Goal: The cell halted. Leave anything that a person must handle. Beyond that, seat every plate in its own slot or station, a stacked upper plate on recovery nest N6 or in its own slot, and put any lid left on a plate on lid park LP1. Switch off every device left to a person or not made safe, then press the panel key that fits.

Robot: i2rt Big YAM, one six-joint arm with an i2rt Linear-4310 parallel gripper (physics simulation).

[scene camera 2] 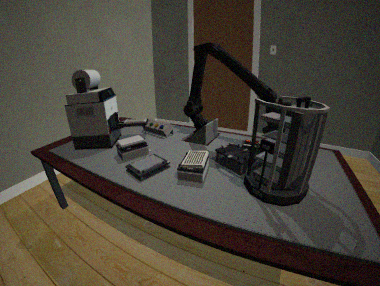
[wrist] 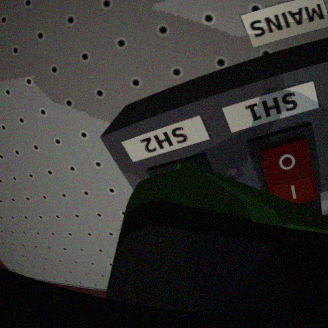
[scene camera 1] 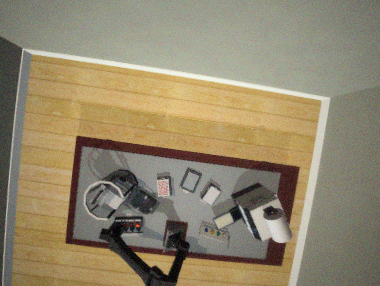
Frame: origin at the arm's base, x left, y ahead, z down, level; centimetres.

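Where they show: gripper, fingertip midpoint: (wrist: pixel 182 173) (scene camera 1: pixel 118 223); arm's base at its link origin: (scene camera 2: pixel 203 127) (scene camera 1: pixel 173 239).
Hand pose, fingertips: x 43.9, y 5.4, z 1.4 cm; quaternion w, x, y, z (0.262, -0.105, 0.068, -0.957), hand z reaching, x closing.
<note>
Things, the pixels of their top centre, and the offset from my fingertips. "spot": a spot on its surface instead.
- mains switch box at its top centre: (scene camera 2: pixel 261 139) (scene camera 1: pixel 127 229) dx -7.9, dy -3.5, dz -0.6 cm
- SH2 position at a spot on its surface: (wrist: pixel 166 138) spot: dx +0.5, dy +1.5, dz +0.6 cm
- SH1 rocker at its top centre: (wrist: pixel 291 182) dx -4.8, dy -0.7, dz -0.6 cm
- plate carousel at its top centre: (scene camera 2: pixel 291 95) (scene camera 1: pixel 102 201) dx +3.0, dy +28.6, dz -29.8 cm
- red-tinted well plate at its top centre: (scene camera 2: pixel 195 156) (scene camera 1: pixel 163 188) dx -29.4, dy +33.8, dz -3.0 cm
- white-topped plate at its top centre: (scene camera 2: pixel 130 139) (scene camera 1: pixel 211 195) dx -66.2, dy +34.1, dz -3.5 cm
- sealer with a paper roll, top centre: (scene camera 2: pixel 87 69) (scene camera 1: pixel 281 231) dx -100.0, dy +32.3, dz -40.9 cm
- key panel with coloured buttons, top centre: (scene camera 2: pixel 156 121) (scene camera 1: pixel 214 237) dx -74.9, dy +2.5, dz -3.6 cm
- dark station at its top centre: (scene camera 2: pixel 237 148) (scene camera 1: pixel 142 204) dx -16.2, dy +18.9, dz -2.9 cm
My gripper (scene camera 1: pixel 119 224) (wrist: pixel 182 173) is shut and empty. Its green fingertip rests against the mains switch box (scene camera 1: pixel 128 219) (wrist: pixel 228 81) over the SH2 position (wrist: pixel 166 138) and hides that rocker. The SH1 rocker (wrist: pixel 287 170) beside it is red and in plain view. In scene camera 2 the gripper is hidden behind the plate carousel (scene camera 1: pixel 91 197) (scene camera 2: pixel 285 147). A red-tinted well plate (scene camera 1: pixel 163 186) (scene camera 2: pixel 194 157) sits on a station. A white-topped plate (scene camera 1: pixel 211 194) (scene camera 2: pixel 131 141) sits on another. An empty dark frame nest (scene camera 1: pixel 182 181) (scene camera 2: pixel 131 168) lies between them.
The sealer with a paper roll (scene camera 1: pixel 261 209) (scene camera 2: pixel 91 117) stands at one end, its tray (scene camera 1: pixel 224 219) (scene camera 2: pixel 133 122) extended. A key panel with coloured buttons (scene camera 1: pixel 214 232) (scene camera 2: pixel 157 126) lies near it. A dark station (scene camera 1: pixel 142 201) (scene camera 2: pixel 233 154) sits beside the carousel. The arm's base (scene camera 1: pixel 175 229) (scene camera 2: pixel 203 132) stands at the near edge.
</note>
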